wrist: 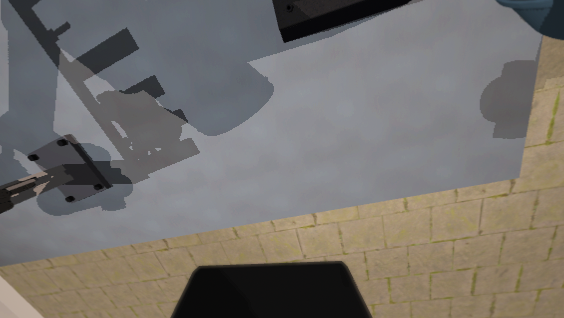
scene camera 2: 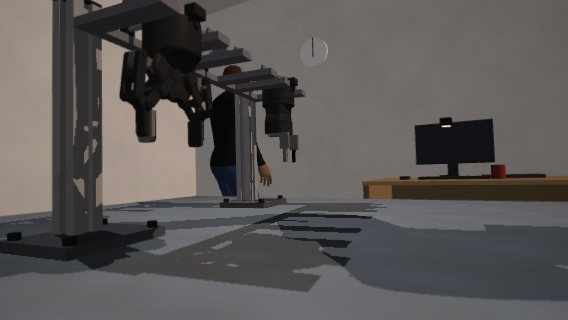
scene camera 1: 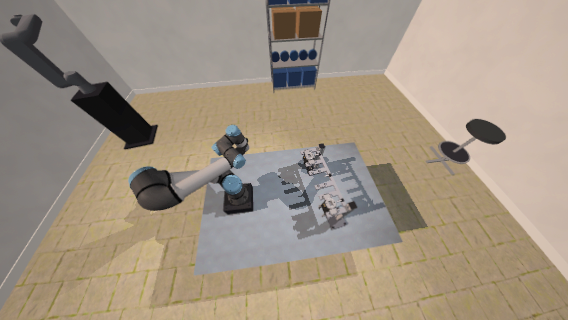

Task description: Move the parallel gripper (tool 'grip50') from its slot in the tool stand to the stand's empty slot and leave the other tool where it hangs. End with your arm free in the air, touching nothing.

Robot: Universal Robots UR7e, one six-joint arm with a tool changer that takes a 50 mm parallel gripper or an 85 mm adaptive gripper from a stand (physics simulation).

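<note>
The tool stand has prongs pointing towards the arm; one of its feet shows lower left in the wrist view. The parallel gripper hangs in the slot at its far end in scene camera 2, with a narrow gap between its fingers. The wider adaptive gripper hangs in the nearest slot there, its fingers spread. The middle slot, between prongs, holds no tool. The arm's wrist is raised near its base, apart from the stand. No gripper shows on the wrist.
The arm's black base stands on the grey mat. A person stands beyond the stand's far post. A stool, a shelf rack and a black pedestal stand around. A desk is at right in scene camera 2.
</note>
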